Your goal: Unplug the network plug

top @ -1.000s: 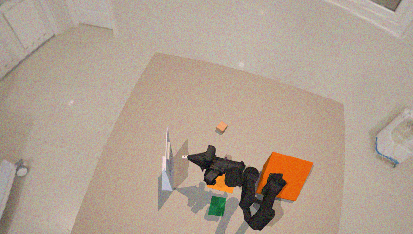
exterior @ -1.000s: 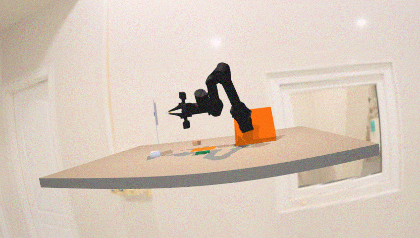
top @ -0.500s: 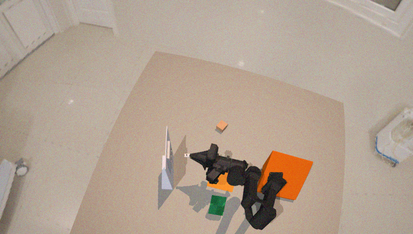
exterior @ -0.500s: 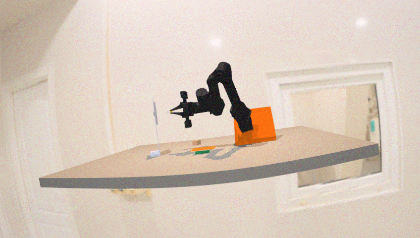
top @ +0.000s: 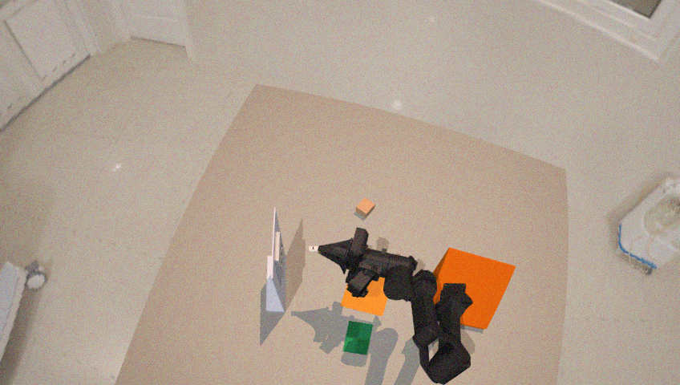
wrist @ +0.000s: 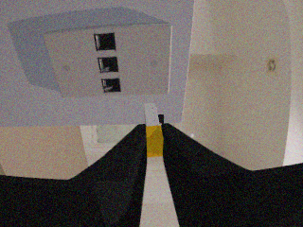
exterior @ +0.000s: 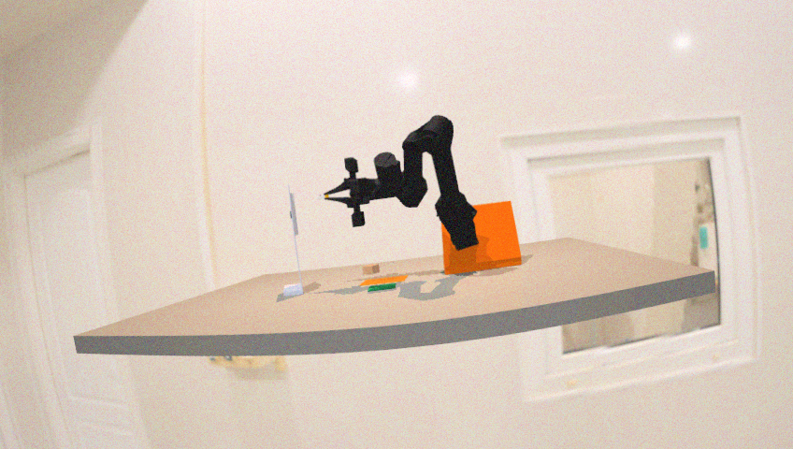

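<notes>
Now: gripper tip 13 cm past the marked orange square and 25 cm above it. Also, from my gripper tip: thin pale tab: 1 cm ahead; then upright white panel: 10 cm ahead, 2 cm to the left, 12 cm below; then yellow plug: right at my gripper tip.
</notes>
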